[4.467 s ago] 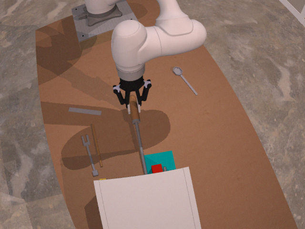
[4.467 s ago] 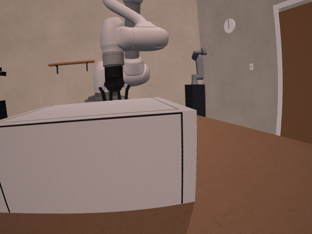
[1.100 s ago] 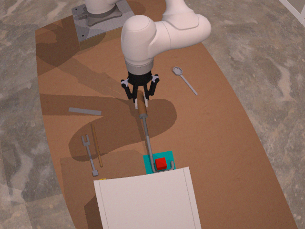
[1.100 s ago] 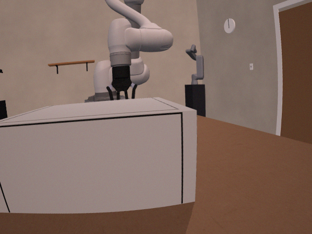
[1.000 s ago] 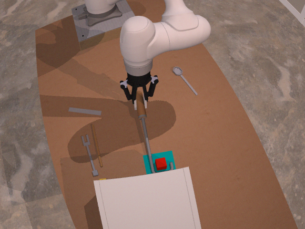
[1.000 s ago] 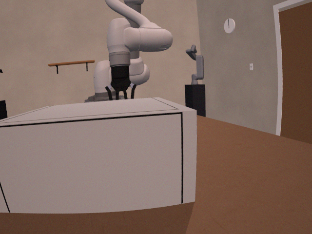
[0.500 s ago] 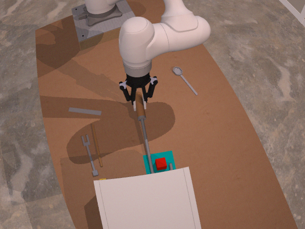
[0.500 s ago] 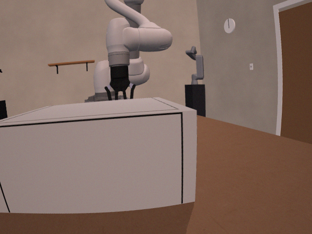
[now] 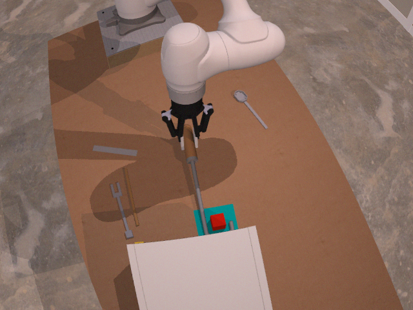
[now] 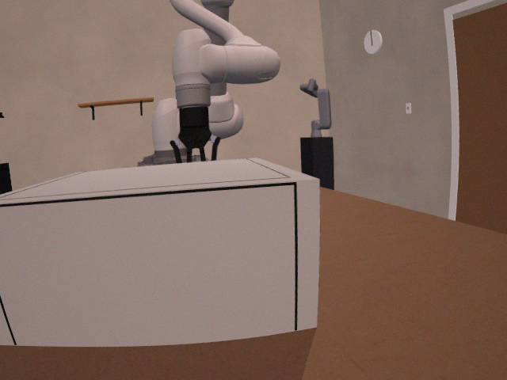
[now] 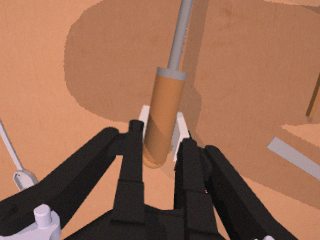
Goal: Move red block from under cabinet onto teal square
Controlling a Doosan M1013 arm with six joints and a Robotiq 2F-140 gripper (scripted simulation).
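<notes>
My gripper is now 120 mm short of the long hook tool, 10 mm to the right of it and 20 mm above it. Also, from my hand: grey spoon 80 mm behind, 220 mm to the left, 30 mm below; grey flat bar 70 mm behind, 210 mm to the right, 40 mm below; thin wooden stick 90 mm ahead, 210 mm to the right, 30 mm below.
</notes>
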